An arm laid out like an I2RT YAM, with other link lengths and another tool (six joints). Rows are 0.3 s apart.
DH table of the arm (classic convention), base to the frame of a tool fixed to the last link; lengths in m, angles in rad. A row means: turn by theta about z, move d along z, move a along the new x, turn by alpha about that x. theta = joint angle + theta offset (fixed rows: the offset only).
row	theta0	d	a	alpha
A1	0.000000	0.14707	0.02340	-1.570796
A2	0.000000	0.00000	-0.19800	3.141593
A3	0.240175	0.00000	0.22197	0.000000
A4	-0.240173	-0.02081	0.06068	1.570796
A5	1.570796	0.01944	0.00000	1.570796
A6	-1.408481	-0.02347	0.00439	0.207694
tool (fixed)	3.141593	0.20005	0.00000	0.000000
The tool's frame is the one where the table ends.
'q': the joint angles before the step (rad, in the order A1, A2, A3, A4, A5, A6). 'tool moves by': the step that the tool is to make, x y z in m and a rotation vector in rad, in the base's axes. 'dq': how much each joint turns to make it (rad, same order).
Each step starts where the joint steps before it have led.
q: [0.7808, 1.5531, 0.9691, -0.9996, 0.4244, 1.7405]
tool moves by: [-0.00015, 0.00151, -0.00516, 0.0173, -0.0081, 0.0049]
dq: [0.0000, -0.0080, -0.0312, 0.0433, -0.0066, -0.0054]
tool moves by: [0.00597, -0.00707, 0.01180, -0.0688, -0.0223, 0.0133]
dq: [-0.0008, 0.0102, 0.0419, -0.0577, 0.0647, -0.0153]
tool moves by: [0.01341, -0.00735, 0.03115, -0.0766, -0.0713, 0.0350]
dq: [-0.0060, -0.0322, 0.0676, -0.0789, 0.1050, -0.0466]
